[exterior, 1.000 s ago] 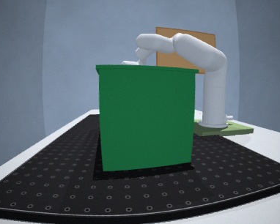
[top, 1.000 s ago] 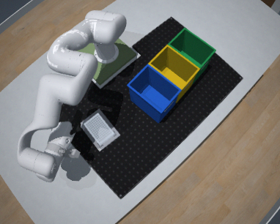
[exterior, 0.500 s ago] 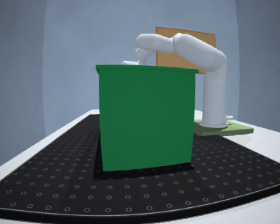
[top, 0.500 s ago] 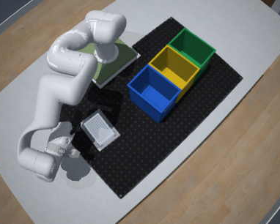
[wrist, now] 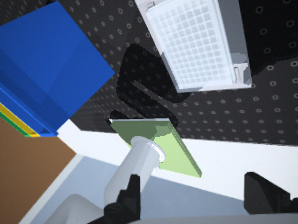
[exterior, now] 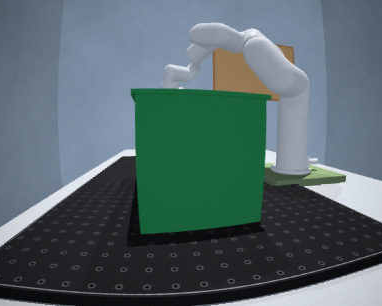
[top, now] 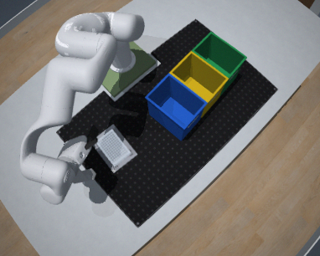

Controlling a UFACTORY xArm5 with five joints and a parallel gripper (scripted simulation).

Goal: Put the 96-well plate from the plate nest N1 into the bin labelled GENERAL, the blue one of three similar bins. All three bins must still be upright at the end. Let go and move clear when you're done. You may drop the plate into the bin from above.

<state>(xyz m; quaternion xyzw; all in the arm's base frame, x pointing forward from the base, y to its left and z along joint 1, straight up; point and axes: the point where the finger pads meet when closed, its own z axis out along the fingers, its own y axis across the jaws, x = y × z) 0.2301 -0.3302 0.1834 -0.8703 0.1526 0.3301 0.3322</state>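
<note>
Right now the 96-well plate is 5 cm ahead of my hand, 4 cm to the left of it and 17 cm below it. Round my hand: blue bin: 12 cm ahead, 31 cm to the left, 10 cm below; yellow bin: 11 cm ahead, 44 cm to the left, 10 cm below; plate nest N1: 5 cm ahead, 4 cm to the left, 18 cm below.
</note>
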